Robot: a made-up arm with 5 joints.
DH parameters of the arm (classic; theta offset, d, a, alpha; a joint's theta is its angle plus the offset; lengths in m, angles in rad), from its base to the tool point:
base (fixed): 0 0 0.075 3.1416
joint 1: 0 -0.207 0.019 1.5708
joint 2: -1.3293 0 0.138 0
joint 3: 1.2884 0 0.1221 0
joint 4: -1.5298 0.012 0 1.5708
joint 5: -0.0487 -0.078 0 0
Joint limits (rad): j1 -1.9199..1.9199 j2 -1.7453..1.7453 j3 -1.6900..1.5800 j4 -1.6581..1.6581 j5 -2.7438..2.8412
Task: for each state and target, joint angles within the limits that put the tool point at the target. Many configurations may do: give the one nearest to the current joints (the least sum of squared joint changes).
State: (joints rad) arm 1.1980 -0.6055 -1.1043 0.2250 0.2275
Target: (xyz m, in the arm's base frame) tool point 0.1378 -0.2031 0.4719
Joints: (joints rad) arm 1.3274 0.1149 -0.9238 0.2118 0.2275
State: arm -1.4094 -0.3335 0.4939 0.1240 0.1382
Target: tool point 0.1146 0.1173 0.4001
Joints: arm -1.1481 -0.8480 0.4157 0.1186 0.1382
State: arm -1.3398 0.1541 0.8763 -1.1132 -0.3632
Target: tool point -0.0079 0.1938 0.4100
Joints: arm -1.9180 -0.0416 0.0662 -1.0275 -0.3632
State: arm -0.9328 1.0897 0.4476 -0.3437 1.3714
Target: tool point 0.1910 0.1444 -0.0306
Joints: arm -0.8292 1.6487 -0.0822 -0.3808 1.3714
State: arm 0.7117 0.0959 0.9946 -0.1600 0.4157
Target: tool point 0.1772 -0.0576 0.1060
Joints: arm 0.6157 0.5293 1.1002 -0.1066 0.4157
